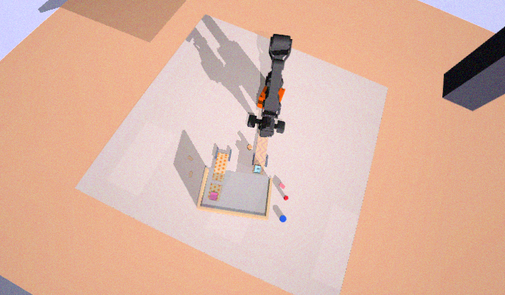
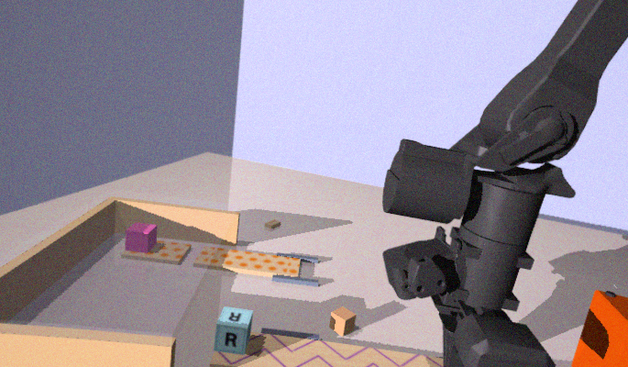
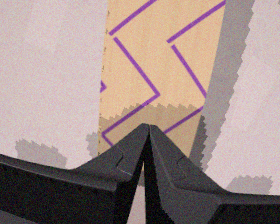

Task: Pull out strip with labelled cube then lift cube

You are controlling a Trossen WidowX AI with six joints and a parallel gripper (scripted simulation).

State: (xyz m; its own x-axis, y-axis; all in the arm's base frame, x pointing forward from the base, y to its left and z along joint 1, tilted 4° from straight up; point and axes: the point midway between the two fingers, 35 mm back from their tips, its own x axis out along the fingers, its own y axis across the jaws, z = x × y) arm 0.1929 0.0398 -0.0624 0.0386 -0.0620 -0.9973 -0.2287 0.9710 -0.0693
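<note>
Right now the zigzag strip is 100 mm ahead of my gripper tip and 30 mm to the left of it. Round my gripper tip: light-blue cube marked r 210 mm ahead, 50 mm to the left, 20 mm above; then small tan block 120 mm ahead, 30 mm to the right; then pink piece 230 mm ahead, 190 mm to the left.
</note>
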